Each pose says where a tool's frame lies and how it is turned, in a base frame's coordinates. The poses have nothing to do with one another.
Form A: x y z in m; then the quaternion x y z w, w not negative.
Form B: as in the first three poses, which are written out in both.
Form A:
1: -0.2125 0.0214 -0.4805 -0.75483 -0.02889 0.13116 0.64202
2: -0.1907 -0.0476 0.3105 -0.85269 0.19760 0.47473 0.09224
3: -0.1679 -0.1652 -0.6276 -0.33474 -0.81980 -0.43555 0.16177
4: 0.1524 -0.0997 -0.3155 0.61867 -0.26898 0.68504 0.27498
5: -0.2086 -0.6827 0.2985 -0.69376 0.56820 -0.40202 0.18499
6: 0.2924 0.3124 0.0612 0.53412 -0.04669 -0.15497 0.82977
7: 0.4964 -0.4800 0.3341 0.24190 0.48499 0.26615 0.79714
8: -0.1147 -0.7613 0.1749 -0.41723 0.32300 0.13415 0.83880
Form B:
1: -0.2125 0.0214 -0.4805; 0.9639 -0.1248 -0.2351; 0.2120 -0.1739 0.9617; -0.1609 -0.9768 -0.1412
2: -0.1907 -0.0476 0.3105; 0.4712 -0.4246 -0.7731; -0.2494 -0.9049 0.3449; -0.8460 0.0303 -0.5322
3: -0.1679 -0.1652 -0.6276; -0.7236 0.6898 0.0264; 0.4079 0.3965 0.8224; 0.5568 0.6058 -0.5683
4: 0.1524 -0.0997 -0.3155; -0.0833 -0.7096 0.6997; 0.0439 -0.7041 -0.7088; 0.9956 -0.0283 0.0898
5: -0.2086 -0.6827 0.2985; 0.0311 -0.6397 0.7680; -0.9371 -0.2859 -0.2002; 0.3476 -0.7135 -0.6083
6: 0.2924 0.3124 0.0612; 0.9476 0.2073 -0.2430; -0.3071 0.3814 -0.8719; -0.0881 0.9009 0.4251
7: 0.4964 -0.4800 0.3341; 0.3879 -0.1897 0.9020; 0.6590 0.7413 -0.1275; -0.6444 0.6438 0.4125
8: -0.1147 -0.7613 0.1749; 0.7553 -0.4946 0.4299; -0.0445 0.6158 0.7866; -0.6538 -0.6133 0.4432
